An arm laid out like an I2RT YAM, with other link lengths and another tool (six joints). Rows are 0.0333 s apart.
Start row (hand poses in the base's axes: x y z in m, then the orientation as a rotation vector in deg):
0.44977, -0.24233, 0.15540, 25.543, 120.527, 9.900
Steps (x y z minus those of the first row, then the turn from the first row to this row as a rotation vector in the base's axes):
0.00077, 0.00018, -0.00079, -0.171, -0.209, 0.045
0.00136, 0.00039, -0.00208, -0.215, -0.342, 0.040
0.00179, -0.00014, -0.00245, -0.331, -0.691, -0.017
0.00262, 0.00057, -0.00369, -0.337, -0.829, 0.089
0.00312, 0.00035, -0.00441, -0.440, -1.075, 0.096
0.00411, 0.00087, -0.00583, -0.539, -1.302, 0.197
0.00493, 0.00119, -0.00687, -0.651, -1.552, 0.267
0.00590, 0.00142, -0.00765, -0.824, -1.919, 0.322
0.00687, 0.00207, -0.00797, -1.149, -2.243, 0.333
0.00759, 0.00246, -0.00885, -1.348, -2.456, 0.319
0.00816, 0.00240, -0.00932, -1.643, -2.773, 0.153
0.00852, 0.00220, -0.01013, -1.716, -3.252, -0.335
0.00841, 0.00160, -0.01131, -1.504, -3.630, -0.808
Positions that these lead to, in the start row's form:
0.45054, -0.24215, 0.15461, 25.358, 120.334, 9.785
0.45113, -0.24194, 0.15332, 25.315, 120.202, 9.761
0.45156, -0.24247, 0.15295, 25.245, 119.846, 9.671
0.45239, -0.24176, 0.15171, 25.108, 119.738, 9.753
0.45289, -0.24198, 0.15099, 24.997, 119.499, 9.695
0.45388, -0.24146, 0.14957, 24.795, 119.302, 9.692
0.45470, -0.24114, 0.14853, 24.613, 119.075, 9.661
0.45567, -0.24091, 0.14775, 24.391, 118.729, 9.580
0.45664, -0.24026, 0.14743, 24.132, 118.413, 9.306
0.45736, -0.23987, 0.14655, 23.993, 118.200, 9.129
0.45793, -0.23993, 0.14608, 23.937, 117.846, 8.785
0.45829, -0.24013, 0.14527, 24.318, 117.253, 8.519
0.45818, -0.24073, 0.14409, 24.866, 116.764, 8.541

